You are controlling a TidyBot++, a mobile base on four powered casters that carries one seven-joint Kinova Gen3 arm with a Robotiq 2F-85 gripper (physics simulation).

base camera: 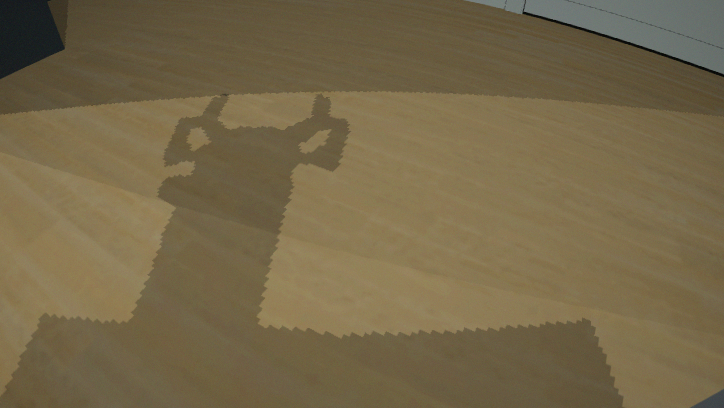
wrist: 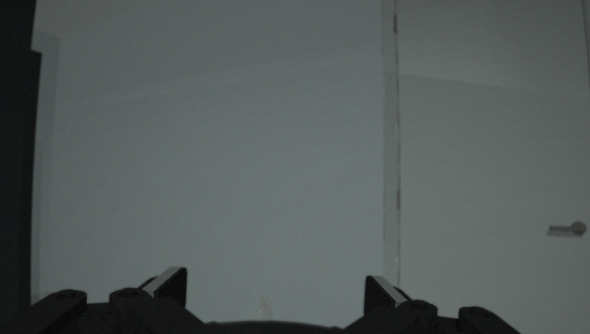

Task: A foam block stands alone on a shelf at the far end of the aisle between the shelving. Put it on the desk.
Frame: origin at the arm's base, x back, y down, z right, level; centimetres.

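Seen in the pictures: gripper, fingertip midpoint: (wrist: 276,292).
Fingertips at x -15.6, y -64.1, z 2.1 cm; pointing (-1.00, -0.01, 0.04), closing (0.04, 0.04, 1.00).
Note:
A point is followed by its place in that frame.
My gripper (wrist: 276,292) @[x -15.6, y -64.1, z 2.1 cm] is open, its two fingers wide apart at the bottom of the wrist view, with a pale wall behind the gap and no object between them. The foam block, the shelf it stands on and the desk cannot be made out in either view. In the base camera view the shadow of the arm and the open gripper falls on the wood floor.
A door (wrist: 490,165) @[x -126.2, y -77.9, z 94.9 cm] with a lever handle (wrist: 567,228) @[x -108.7, y -52.9, z 115.5 cm] is at the right of the wrist view, beside the pale wall (wrist: 215,165) @[x -200.7, y -80.4, z -31.4 cm]. A dark upright (wrist: 15,165) @[x -113.1, y -74.6, z -87.8 cm] edges the left. The base camera view shows a dark object (base camera: 25,38) @[x -106.4, y 32.3, z -91.7 cm] at the upper left on the wood floor (base camera: 455,202) @[x -47.4, y 39.6, z 14.1 cm].

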